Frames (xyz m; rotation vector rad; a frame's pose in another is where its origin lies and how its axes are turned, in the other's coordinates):
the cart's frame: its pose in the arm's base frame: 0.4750 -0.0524 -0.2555 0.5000 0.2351 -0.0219
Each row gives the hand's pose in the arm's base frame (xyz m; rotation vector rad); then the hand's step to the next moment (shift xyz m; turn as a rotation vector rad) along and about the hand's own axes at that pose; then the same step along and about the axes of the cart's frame.
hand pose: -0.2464 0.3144 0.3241 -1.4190 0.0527 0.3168
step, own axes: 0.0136 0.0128 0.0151 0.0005 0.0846 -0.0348
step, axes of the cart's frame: 0.0110 0.0109 -0.0183 0.0042 -0.0633 -0.0659
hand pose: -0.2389 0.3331 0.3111 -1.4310 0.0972 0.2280
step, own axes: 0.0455 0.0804 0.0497 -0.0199 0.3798 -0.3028
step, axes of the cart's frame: 0.0437 0.0196 -0.0934 0.0063 -0.4217 -0.2417
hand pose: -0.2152 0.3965 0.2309 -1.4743 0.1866 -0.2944
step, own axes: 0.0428 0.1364 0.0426 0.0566 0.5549 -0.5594
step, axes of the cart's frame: 0.0937 -0.0237 -0.1136 0.0504 -0.7360 -0.2826
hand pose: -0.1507 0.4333 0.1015 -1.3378 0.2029 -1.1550
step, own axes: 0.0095 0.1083 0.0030 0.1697 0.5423 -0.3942
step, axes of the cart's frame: 0.0807 -0.0572 -0.0451 0.1837 -0.6468 -0.1620
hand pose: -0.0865 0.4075 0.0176 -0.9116 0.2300 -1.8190
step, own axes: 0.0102 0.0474 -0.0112 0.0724 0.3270 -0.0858
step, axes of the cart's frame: 0.0293 -0.0401 -0.0034 0.1972 -0.2826 -0.0272
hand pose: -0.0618 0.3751 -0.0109 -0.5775 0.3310 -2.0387
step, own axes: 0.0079 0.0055 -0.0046 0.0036 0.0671 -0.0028
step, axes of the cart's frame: -0.0011 -0.0106 0.0005 0.0509 -0.0439 0.0007
